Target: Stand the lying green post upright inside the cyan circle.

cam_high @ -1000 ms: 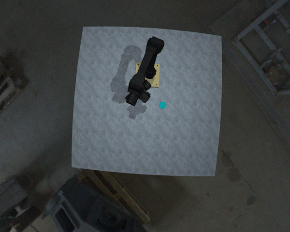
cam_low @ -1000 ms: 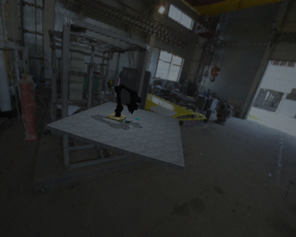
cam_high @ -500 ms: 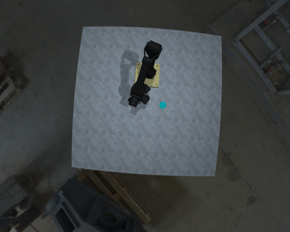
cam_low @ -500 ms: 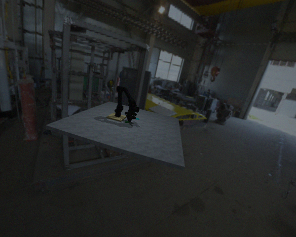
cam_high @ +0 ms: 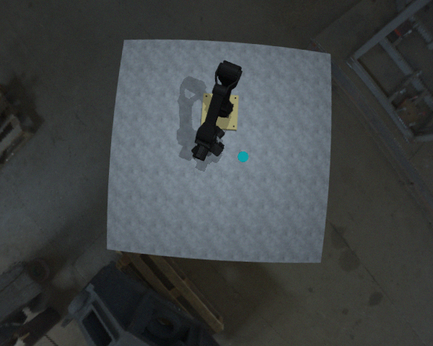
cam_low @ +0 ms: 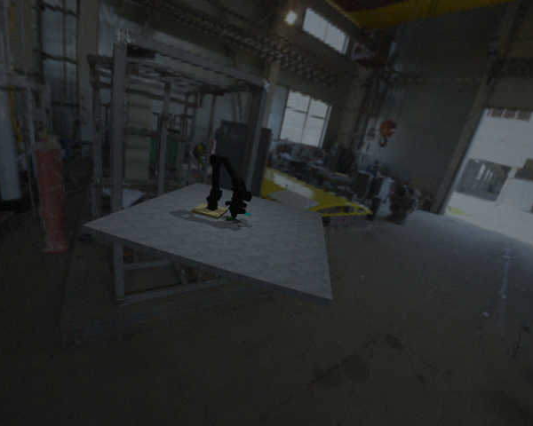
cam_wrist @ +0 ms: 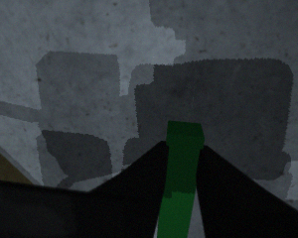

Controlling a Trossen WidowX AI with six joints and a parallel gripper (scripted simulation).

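Right now my gripper tip is 30 mm short of the cyan circle, 200 mm to the right of it and 10 mm above it. Round my gripper tip: green post 10 mm behind, 20 mm to the right.
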